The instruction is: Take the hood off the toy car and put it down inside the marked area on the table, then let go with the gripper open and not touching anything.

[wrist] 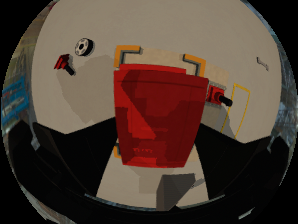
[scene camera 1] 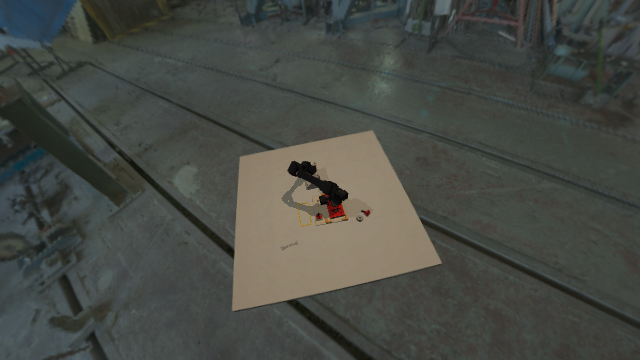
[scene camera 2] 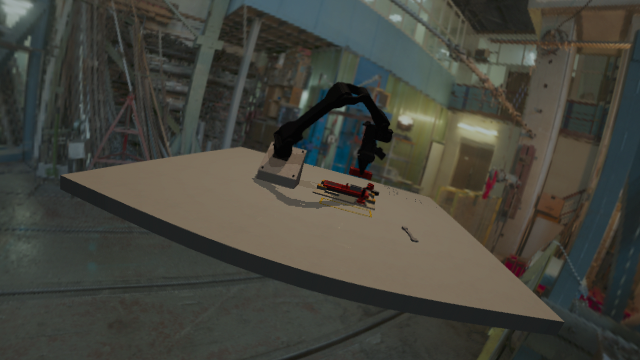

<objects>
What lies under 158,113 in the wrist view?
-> A red hood.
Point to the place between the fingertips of my gripper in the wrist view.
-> At 157,123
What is my gripper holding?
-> A red hood.
</objects>
